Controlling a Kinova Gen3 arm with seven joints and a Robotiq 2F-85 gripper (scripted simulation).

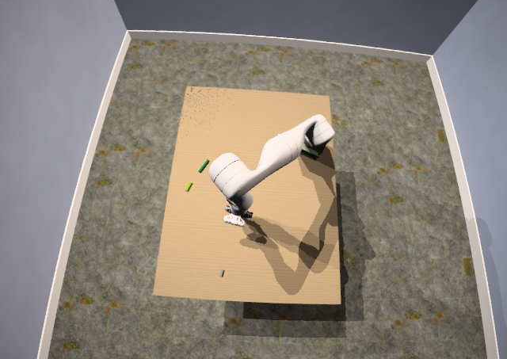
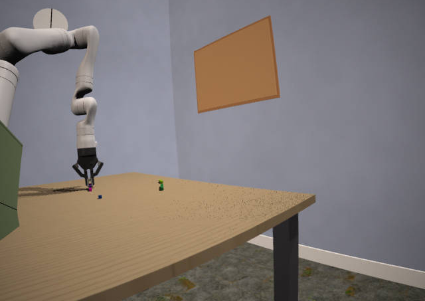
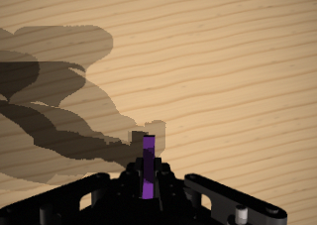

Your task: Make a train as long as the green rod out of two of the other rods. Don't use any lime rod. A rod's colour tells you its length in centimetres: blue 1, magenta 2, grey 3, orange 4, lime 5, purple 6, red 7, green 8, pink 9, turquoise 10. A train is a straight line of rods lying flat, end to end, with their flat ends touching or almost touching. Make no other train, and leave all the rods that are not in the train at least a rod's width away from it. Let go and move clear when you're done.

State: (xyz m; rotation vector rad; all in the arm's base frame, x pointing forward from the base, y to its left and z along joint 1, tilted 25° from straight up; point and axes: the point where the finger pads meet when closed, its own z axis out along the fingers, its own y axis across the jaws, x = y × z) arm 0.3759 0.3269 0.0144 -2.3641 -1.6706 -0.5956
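Right now my hand is 1 cm past the magenta rod, 4 cm to the left of it and 2 cm above it. Round my hand: purple rod: 1 cm below; grey rod: 8 cm ahead, 26 cm to the left, 2 cm below; blue rod: 4 cm behind, 22 cm to the right, 2 cm below.
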